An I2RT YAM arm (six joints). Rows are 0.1 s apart.
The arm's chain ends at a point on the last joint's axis. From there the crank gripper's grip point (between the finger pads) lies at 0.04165 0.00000 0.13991 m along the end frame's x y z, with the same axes.
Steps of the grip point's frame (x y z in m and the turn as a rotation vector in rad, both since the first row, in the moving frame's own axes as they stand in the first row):
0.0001 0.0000 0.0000 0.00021 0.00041 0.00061
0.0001 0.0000 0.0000 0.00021 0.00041 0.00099
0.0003 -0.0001 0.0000 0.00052 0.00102 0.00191
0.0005 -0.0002 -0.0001 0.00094 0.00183 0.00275
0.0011 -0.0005 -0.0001 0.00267 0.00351 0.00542
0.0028 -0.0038 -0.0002 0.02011 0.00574 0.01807
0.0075 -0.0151 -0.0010 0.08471 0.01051 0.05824
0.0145 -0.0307 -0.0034 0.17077 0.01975 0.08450
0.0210 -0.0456 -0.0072 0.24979 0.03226 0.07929
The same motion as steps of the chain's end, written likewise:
0.0000 0.0000 0.0000 0.00021 0.00041 0.00061
0.0000 0.0000 0.0000 0.00021 0.00041 0.00099
0.0002 -0.0001 0.0000 0.00052 0.00102 0.00191
0.0002 -0.0002 0.0000 0.00094 0.00183 0.00275
0.0006 -0.0004 0.0000 0.00267 0.00351 0.00542
0.0020 -0.0017 0.0001 0.02011 0.00574 0.01807
0.0058 -0.0058 -0.0002 0.08471 0.01051 0.05824
0.0109 -0.0106 -0.0008 0.17077 0.01975 0.08450
0.0153 -0.0147 -0.0019 0.24979 0.03226 0.07929

